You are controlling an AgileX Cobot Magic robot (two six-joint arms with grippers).
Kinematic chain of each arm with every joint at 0, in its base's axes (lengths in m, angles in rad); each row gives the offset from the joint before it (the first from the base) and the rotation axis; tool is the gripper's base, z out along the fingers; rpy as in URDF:
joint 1: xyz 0 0 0.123 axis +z
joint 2: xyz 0 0 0 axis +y
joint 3: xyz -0.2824 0 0.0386 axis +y
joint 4: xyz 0.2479 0 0.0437 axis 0.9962 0 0.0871
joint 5: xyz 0 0 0 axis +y
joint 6: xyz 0.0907 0 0.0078 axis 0.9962 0 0.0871
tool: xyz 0 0 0 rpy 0 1.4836 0
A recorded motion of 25 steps. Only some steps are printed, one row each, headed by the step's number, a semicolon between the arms.
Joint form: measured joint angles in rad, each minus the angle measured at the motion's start. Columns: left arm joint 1, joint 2, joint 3, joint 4, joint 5, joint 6; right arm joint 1, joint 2, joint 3, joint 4, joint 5, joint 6.
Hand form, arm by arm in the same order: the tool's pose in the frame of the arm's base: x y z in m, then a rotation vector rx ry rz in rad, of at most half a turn. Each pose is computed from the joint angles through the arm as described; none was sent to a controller.
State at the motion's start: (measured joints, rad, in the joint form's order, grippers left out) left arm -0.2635 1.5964 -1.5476 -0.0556 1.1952 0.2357; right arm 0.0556 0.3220 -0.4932 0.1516 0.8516 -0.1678
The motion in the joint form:
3: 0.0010 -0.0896 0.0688 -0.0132 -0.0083 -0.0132; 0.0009 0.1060 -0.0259 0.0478 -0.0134 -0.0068
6: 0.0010 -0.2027 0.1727 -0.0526 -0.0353 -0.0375; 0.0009 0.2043 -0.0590 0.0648 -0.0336 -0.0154
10: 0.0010 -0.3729 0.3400 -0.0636 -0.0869 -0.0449; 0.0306 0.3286 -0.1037 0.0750 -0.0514 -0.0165
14: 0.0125 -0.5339 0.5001 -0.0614 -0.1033 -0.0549; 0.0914 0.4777 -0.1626 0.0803 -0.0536 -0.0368
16: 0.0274 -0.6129 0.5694 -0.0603 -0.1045 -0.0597; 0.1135 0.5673 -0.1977 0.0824 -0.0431 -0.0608
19: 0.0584 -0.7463 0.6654 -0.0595 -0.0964 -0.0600; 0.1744 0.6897 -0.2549 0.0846 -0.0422 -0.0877
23: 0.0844 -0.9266 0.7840 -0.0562 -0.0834 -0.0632; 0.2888 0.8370 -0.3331 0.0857 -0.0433 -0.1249
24: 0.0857 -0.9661 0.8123 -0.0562 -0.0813 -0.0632; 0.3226 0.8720 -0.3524 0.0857 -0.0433 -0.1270
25: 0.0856 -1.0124 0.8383 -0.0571 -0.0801 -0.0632; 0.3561 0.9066 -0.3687 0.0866 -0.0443 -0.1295
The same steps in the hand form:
3: 0.2963 -0.0856 0.3619 0.6330 2.6229 -0.1061; 0.0727 0.0176 0.2868 -0.1885 2.2099 0.1730
6: 0.2669 -0.0810 0.3665 0.5830 2.5969 -0.1670; 0.0900 0.0194 0.2908 -0.1857 2.2530 0.1900
10: 0.2243 -0.0703 0.3636 0.5552 2.5472 -0.1836; 0.1123 0.0245 0.2935 -0.2104 2.3129 0.2189
14: 0.1840 -0.0569 0.3514 0.5237 2.5362 -0.1800; 0.1385 0.0357 0.2931 -0.3024 2.3926 0.2481
16: 0.1652 -0.0493 0.3453 0.4974 2.5300 -0.1749; 0.1542 0.0418 0.2899 -0.3612 2.4494 0.2530
19: 0.1348 -0.0376 0.3372 0.4557 2.5068 -0.1625; 0.1758 0.0570 0.2863 -0.4724 2.4994 0.2710
23: 0.0963 -0.0267 0.3227 0.4169 2.4636 -0.1486; 0.1983 0.0876 0.2802 -0.6704 2.5296 0.2998
24: 0.0883 -0.0251 0.3180 0.4147 2.4547 -0.1479; 0.2025 0.0971 0.2781 -0.7188 2.5351 0.3100
25: 0.0794 -0.0236 0.3142 0.4130 2.4356 -0.1487; 0.2059 0.1069 0.2750 -0.7672 2.5415 0.3201

